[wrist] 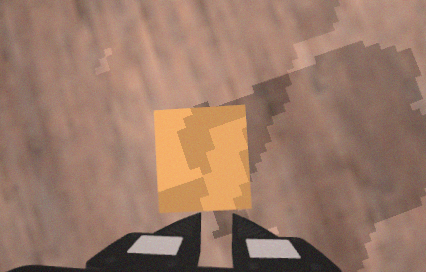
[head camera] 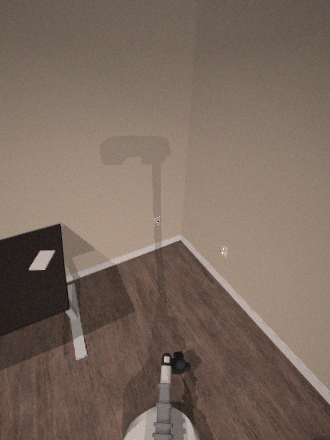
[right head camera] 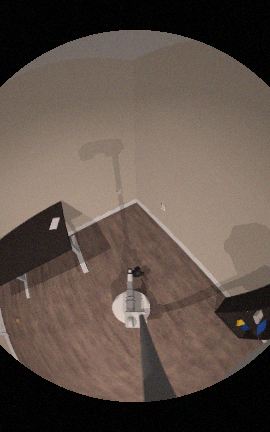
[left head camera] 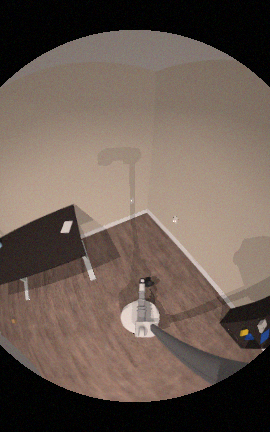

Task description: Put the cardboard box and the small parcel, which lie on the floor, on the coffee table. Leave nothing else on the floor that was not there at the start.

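Places are measured from the robot's base along level axes (x ahead, y left, z up), in centimetres.
Pixels of known places: gripper, between the fingertips: (wrist: 216,232).
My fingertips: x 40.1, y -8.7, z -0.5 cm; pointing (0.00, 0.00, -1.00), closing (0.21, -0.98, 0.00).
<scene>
Behind a point stands the place of what it marks.
An orange square-topped box (wrist: 202,160) {x 44.7, y -6.9, z 2.3 cm} lies on the floor in the middle of the wrist view, partly in shadow; whether it is the cardboard box or the small parcel I cannot tell. My gripper (wrist: 216,232) {x 40.1, y -8.7, z -0.5 cm} (head camera: 179,362) (left head camera: 148,282) {x 40.1, y -8.7, z -0.5 cm} (right head camera: 136,272) {x 40.1, y -8.7, z -0.5 cm} is partly open, with a narrow empty gap between its fingertips. In the wrist view the fingertips are at the box's near edge, and the box looks wider than the gap. In the head views the box does not show. A tiny orange item (left head camera: 13,321) {x -78.4, y 188.8, z 1.3 cm} (right head camera: 18,320) {x -76.5, y 186.9, z 1.4 cm} lies on the floor far left. A dark table (head camera: 30,300) {x 48.6, y 70.6, z 69.3 cm} (left head camera: 45,250) {x 43.3, y 92.3, z 69.3 cm} (right head camera: 32,252) {x 37.3, y 96.7, z 69.3 cm} with white legs stands left.
A flat white item (head camera: 42,260) {x 73.9, y 79.4, z 70.3 cm} (left head camera: 66,227) {x 73.0, y 78.7, z 70.2 cm} (right head camera: 54,223) {x 73.6, y 78.8, z 70.3 cm} lies on the dark table. Another dark piece of furniture (left head camera: 235,317) {x -26.6, y -114.0, z 26.6 cm} (right head camera: 227,312) {x -31.3, y -108.8, z 26.9 cm} at the right holds yellow, blue and pale items. Two walls with white baseboards (head camera: 262,330) {x 71.4, y -78.2, z -2.2 cm} meet in a corner ahead.
</scene>
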